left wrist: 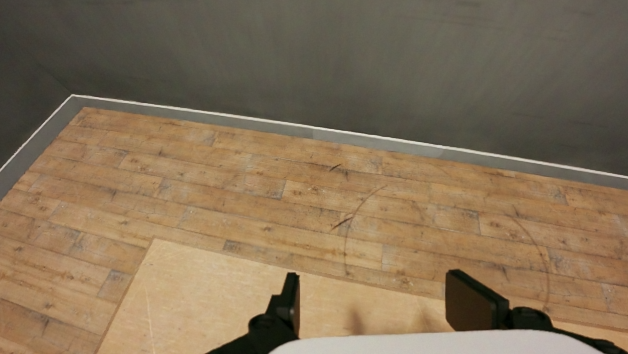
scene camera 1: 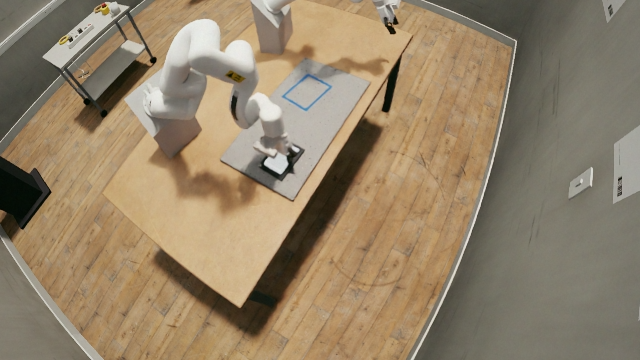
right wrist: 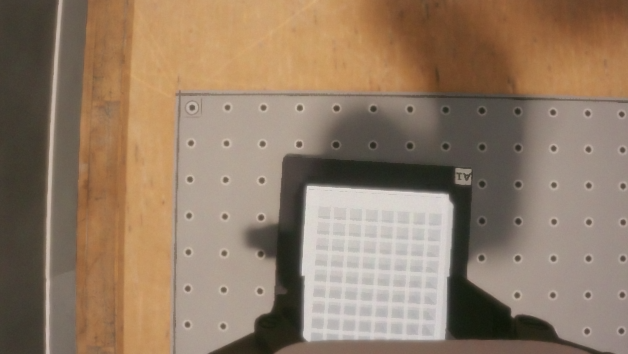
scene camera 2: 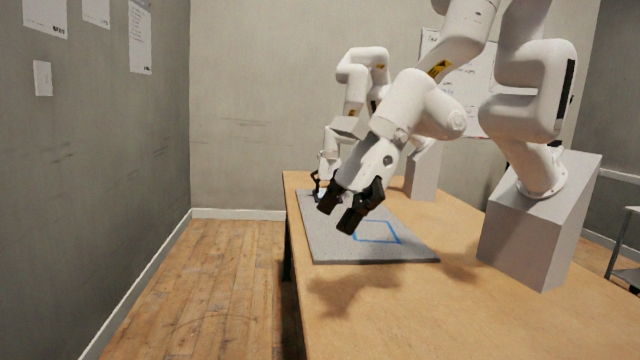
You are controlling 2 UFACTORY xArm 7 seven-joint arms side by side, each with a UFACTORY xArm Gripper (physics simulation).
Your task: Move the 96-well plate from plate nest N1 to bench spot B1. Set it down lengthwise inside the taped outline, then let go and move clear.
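Seen in the pictures: left gripper, fingertip midpoint: (left wrist: 372,296) (scene camera 1: 394,29) (scene camera 2: 331,221); right gripper, fingertip midpoint: (scene camera 1: 280,156) (right wrist: 374,299); left arm's base, origin of the base link: (scene camera 1: 271,3) (scene camera 2: 541,179); right arm's base, origin of the base link: (scene camera 2: 425,143).
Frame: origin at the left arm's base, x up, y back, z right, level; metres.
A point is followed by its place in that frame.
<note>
The white 96-well plate (scene camera 1: 275,164) @(x -0.241, y -0.348, z 0.740 m) (right wrist: 380,240) @(x -0.239, y -0.346, z 0.733 m) sits flat in the black plate nest (right wrist: 370,172) @(x -0.253, y -0.343, z 0.772 m), whose A1 label is at the upper right in the right wrist view. My right gripper (scene camera 1: 278,157) @(x -0.241, y -0.354, z 0.699 m) (right wrist: 374,299) @(x -0.241, y -0.354, z 0.699 m) points down, its fingers shut on the plate's two long sides. The plate's near end is hidden by the gripper body. The blue taped outline (scene camera 1: 320,81) @(x -0.265, y -0.350, z 0.243 m) (scene camera 2: 377,242) @(x -0.263, y -0.349, z 0.229 m) lies on the board, apart from the nest, with bare board inside it. My left gripper (scene camera 1: 391,26) @(x -0.060, y -0.628, z -0.065 m) (scene camera 2: 338,214) @(x -0.060, y -0.628, z -0.065 m) (left wrist: 372,296) @(x -0.060, y -0.628, z -0.065 m) is open and empty, raised above the table.
The grey perforated board (scene camera 1: 345,90) @(x -0.264, y -0.481, z 0.259 m) (scene camera 2: 325,250) @(x -0.264, y -0.528, z 0.209 m) (right wrist: 245,197) @(x -0.264, y -0.427, z 0.767 m) lies on the wooden table (scene camera 1: 200,220) @(x -0.277, y -0.140, z 1.062 m) (scene camera 2: 370,310) @(x -0.277, y -0.513, z -0.049 m) and carries nest and outline. In scene camera 2 my left gripper partly hides the nest area. A cart (scene camera 1: 112,70) stands behind the arm bases.
</note>
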